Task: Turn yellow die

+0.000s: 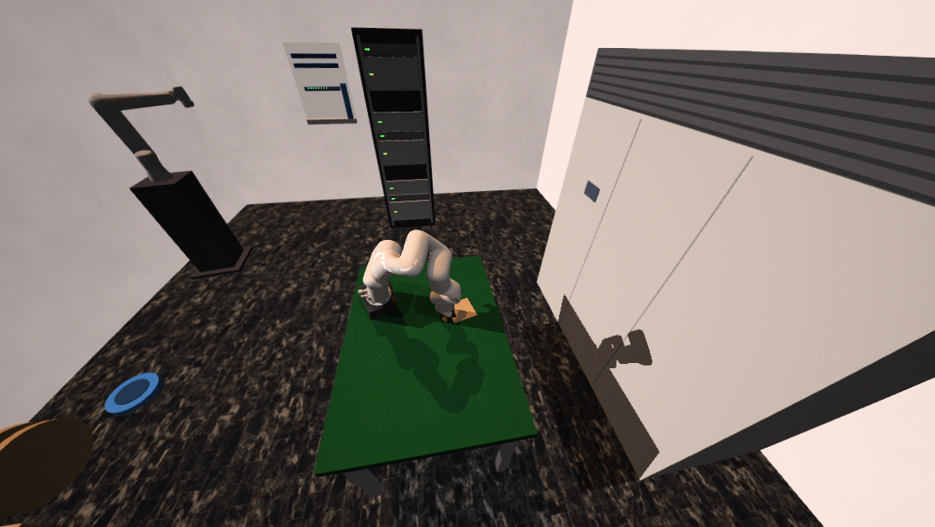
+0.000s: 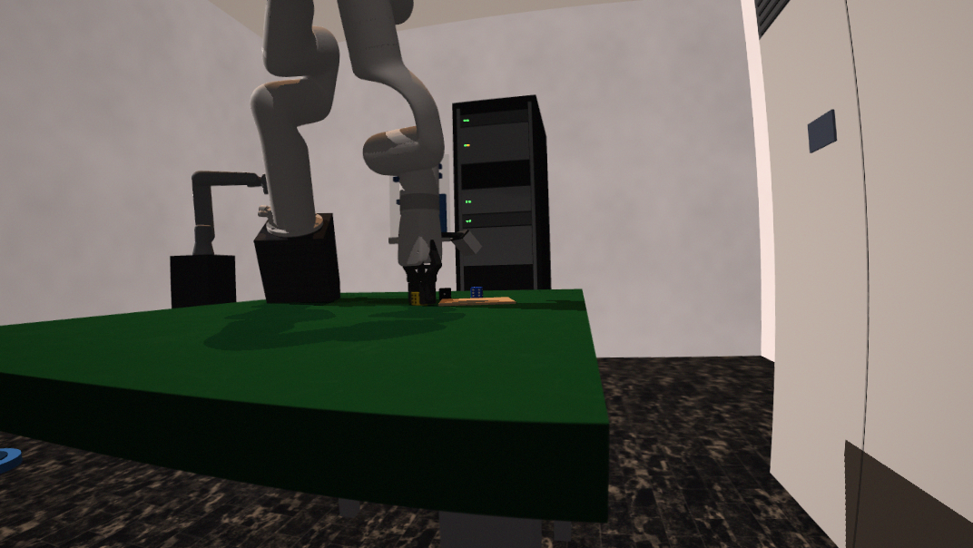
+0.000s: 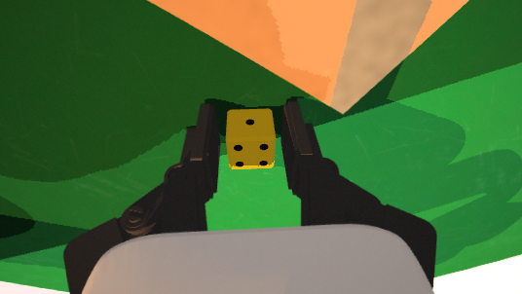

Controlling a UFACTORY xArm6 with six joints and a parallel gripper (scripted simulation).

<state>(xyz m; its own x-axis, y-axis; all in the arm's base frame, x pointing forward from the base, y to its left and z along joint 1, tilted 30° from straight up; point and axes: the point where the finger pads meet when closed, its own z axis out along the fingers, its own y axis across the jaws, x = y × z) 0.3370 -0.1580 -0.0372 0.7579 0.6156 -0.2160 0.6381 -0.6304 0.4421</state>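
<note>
Now: the yellow die 10 mm below my hand. Round my hand: black die (20 mm ahead, 150 mm to the left, 10 mm below); blue die (90 mm ahead, 170 mm to the left, 10 mm below); mat (100 mm ahead, 40 mm to the left, 20 mm below).
</note>
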